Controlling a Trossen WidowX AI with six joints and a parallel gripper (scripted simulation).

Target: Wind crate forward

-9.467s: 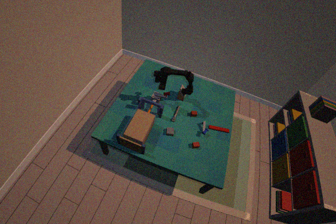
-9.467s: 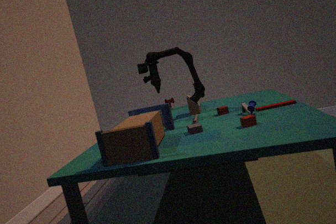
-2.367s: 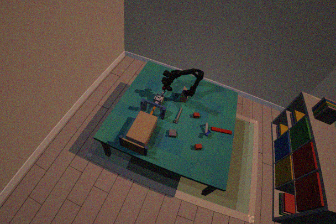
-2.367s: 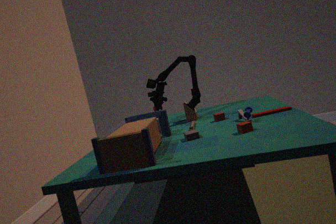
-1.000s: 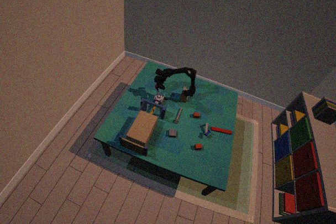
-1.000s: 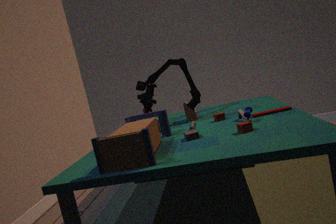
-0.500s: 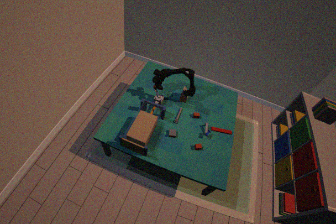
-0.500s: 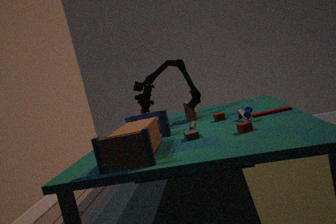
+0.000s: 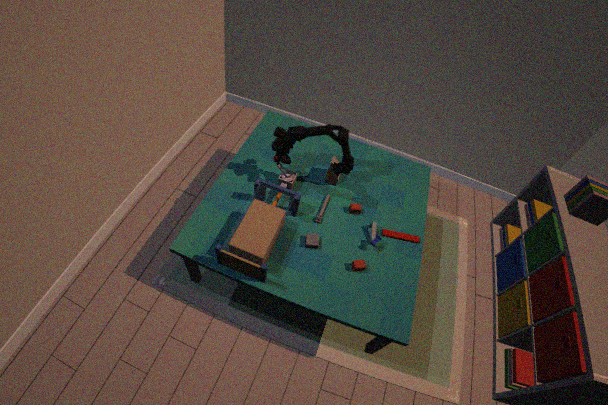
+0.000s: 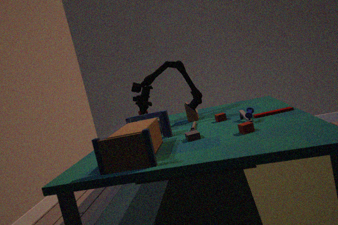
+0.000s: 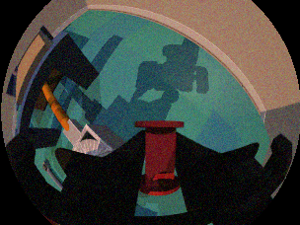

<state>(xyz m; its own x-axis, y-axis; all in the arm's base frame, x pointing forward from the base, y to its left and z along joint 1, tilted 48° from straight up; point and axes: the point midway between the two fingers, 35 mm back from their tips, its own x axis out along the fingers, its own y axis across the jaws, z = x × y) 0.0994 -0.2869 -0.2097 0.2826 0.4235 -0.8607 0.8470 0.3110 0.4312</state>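
The red-knobbed handle lies 50 mm to the left of my gripper tip, 30 mm below it and 10 mm ahead of it. From my gripper tip the other things lie so: red knob (10 mm to the left, 10 mm behind); then winch (100 mm below, 90 mm to the left, 30 mm ahead); then steel frame (210 mm ahead, 90 mm to the left, 30 mm below).
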